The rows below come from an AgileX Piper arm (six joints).
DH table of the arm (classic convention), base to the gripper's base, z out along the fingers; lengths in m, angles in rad. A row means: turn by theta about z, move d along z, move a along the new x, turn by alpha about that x. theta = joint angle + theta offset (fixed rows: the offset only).
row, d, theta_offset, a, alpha
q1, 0.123, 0, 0, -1.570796
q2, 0, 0.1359, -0.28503, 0
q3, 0, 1.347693, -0.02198, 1.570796
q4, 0.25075, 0, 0, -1.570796
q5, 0, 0, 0, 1.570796
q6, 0.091, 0, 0, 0
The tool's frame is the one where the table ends.
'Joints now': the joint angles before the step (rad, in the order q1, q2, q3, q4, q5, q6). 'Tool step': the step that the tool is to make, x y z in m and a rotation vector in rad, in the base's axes. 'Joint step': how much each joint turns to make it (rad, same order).
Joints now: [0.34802 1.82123 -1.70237 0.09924 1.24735 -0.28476]
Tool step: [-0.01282 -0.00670 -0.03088 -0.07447 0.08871 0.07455]
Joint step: [0.00001 -0.01536 0.13421 -0.02234 -0.00374 -0.07512]
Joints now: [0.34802 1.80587 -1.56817 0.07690 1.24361 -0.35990]
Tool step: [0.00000 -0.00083 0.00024 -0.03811 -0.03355 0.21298]
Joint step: [-0.00001 -0.00231 0.00232 -0.00893 -0.00379 -0.21588]
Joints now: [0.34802 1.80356 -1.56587 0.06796 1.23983 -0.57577]
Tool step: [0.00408 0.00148 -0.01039 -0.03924 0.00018 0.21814]
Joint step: [0.00000 0.02791 -0.00002 0.00000 0.00001 -0.22168]
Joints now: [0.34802 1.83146 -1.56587 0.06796 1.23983 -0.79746]
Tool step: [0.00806 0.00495 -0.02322 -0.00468 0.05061 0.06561]
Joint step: [-0.00001 0.06181 0.00001 0.02247 -0.00730 -0.07162]
